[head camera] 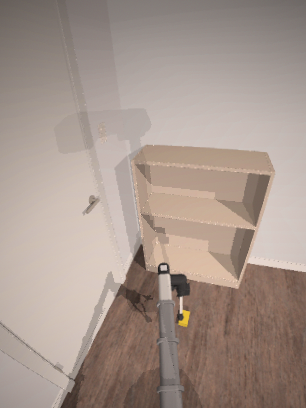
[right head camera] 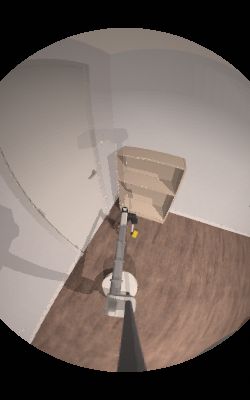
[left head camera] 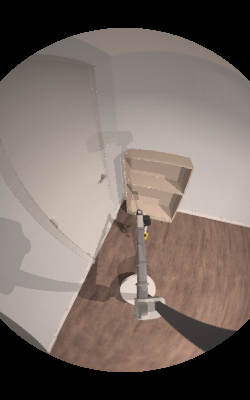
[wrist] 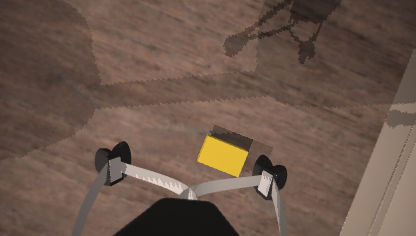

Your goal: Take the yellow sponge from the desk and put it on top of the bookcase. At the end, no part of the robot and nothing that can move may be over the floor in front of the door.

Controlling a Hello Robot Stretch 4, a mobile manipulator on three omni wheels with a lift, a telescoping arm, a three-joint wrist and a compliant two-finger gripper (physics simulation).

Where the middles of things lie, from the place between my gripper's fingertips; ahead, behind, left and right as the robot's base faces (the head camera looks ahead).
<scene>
Now: the yellow sponge (wrist: 216, 153) 6 cm ahead of my hand, 4 cm to the right of it and 30 cm below it.
</scene>
